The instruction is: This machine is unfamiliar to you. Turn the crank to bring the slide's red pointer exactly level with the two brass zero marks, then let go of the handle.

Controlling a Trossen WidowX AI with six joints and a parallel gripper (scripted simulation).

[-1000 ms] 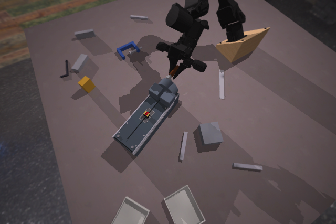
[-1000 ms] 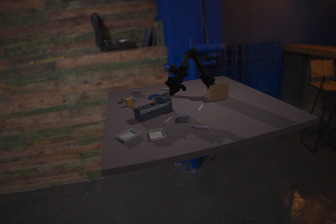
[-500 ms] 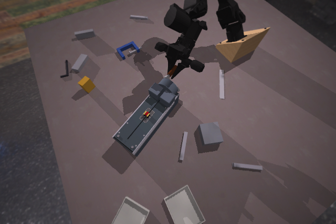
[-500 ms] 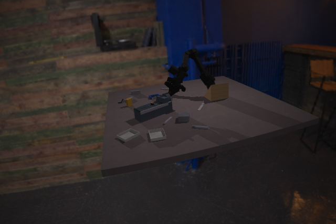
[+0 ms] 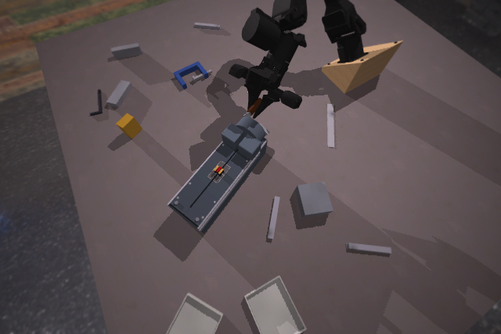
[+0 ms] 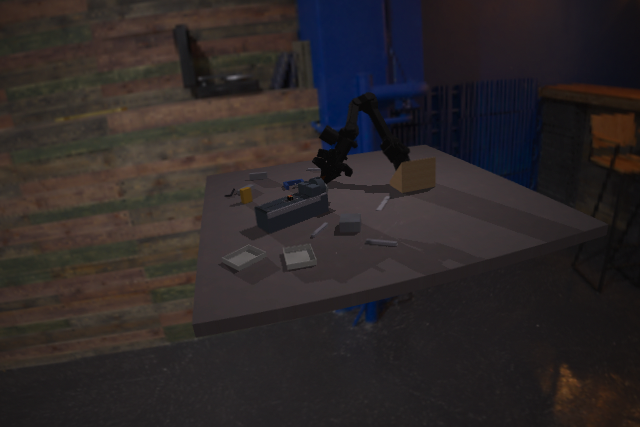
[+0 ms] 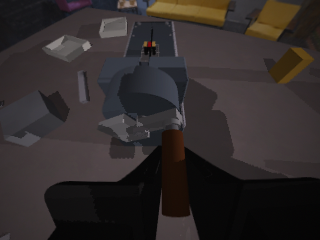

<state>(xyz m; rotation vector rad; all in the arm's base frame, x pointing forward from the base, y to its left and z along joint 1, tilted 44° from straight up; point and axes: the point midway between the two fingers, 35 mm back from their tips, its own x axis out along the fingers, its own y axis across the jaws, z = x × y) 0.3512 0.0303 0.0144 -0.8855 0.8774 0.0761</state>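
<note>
Right now my gripper tip is 2 cm past the brown crank handle, 1 cm to the left of it and 2 cm below it. Also, from my gripper tip: grey block: 3 cm behind, 25 cm to the left, 6 cm below; blue clamp: 5 cm ahead, 28 cm to the right, 7 cm below; red pointer: 14 cm ahead, 9 cm to the left.
</note>
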